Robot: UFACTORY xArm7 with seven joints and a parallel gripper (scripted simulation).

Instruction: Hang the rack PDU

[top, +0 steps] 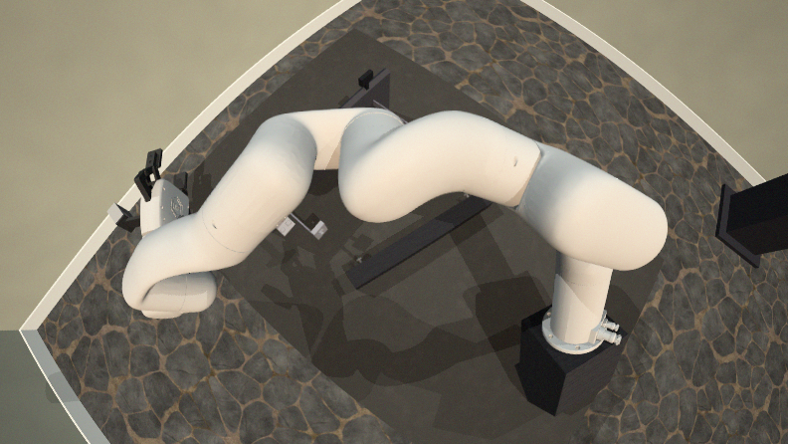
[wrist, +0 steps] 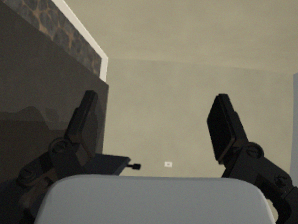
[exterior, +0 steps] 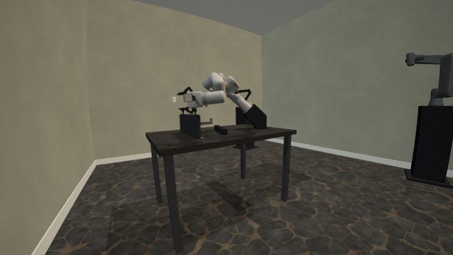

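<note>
Right now the rack PDU is 46 cm behind my hand, 21 cm to the right of it and 24 cm below it. Round my hand: dark mounting panel 18 cm behind, 25 cm to the right, 18 cm below.
</note>
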